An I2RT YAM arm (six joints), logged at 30 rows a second.
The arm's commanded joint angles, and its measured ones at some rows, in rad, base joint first. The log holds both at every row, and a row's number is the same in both.
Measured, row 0:
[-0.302, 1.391, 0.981, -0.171, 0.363, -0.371]
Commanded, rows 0 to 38:
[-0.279, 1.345, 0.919, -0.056, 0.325, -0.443]
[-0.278, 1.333, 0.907, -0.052, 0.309, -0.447]
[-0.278, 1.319, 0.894, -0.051, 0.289, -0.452]
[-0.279, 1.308, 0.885, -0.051, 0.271, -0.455]
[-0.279, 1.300, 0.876, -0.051, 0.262, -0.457]
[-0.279, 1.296, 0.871, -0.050, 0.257, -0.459]
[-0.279, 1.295, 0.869, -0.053, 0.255, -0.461]
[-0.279, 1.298, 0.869, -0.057, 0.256, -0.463]
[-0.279, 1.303, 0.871, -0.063, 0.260, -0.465]
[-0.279, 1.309, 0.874, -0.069, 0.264, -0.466]
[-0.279, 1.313, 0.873, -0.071, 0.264, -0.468]
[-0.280, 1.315, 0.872, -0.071, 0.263, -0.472]
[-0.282, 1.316, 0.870, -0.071, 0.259, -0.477]
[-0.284, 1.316, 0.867, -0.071, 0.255, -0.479]
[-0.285, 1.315, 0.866, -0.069, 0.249, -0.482]
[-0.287, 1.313, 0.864, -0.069, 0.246, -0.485]
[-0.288, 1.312, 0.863, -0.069, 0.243, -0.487]
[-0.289, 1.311, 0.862, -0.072, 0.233, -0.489]
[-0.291, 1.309, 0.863, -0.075, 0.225, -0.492]
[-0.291, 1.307, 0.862, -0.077, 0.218, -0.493]
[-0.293, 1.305, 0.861, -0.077, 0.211, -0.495]
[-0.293, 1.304, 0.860, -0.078, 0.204, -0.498]
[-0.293, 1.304, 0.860, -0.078, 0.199, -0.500]
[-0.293, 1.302, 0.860, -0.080, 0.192, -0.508]
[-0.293, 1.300, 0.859, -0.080, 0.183, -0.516]
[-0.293, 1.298, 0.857, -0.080, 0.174, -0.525]
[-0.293, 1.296, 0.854, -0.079, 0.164, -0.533]
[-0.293, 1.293, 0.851, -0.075, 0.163, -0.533]
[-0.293, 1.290, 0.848, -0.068, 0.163, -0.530]
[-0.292, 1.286, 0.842, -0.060, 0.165, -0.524]
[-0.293, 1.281, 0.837, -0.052, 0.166, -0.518]
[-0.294, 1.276, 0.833, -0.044, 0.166, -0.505]
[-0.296, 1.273, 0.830, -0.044, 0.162, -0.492]
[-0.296, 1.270, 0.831, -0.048, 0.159, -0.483]
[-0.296, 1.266, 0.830, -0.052, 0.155, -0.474]
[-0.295, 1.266, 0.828, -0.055, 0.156, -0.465]
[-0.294, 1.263, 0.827, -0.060, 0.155, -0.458]
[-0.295, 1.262, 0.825, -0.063, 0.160, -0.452]
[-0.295, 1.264, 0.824, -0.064, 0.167, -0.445]
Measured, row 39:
[-0.289, 1.280, 0.839, -0.067, 0.179, -0.487]
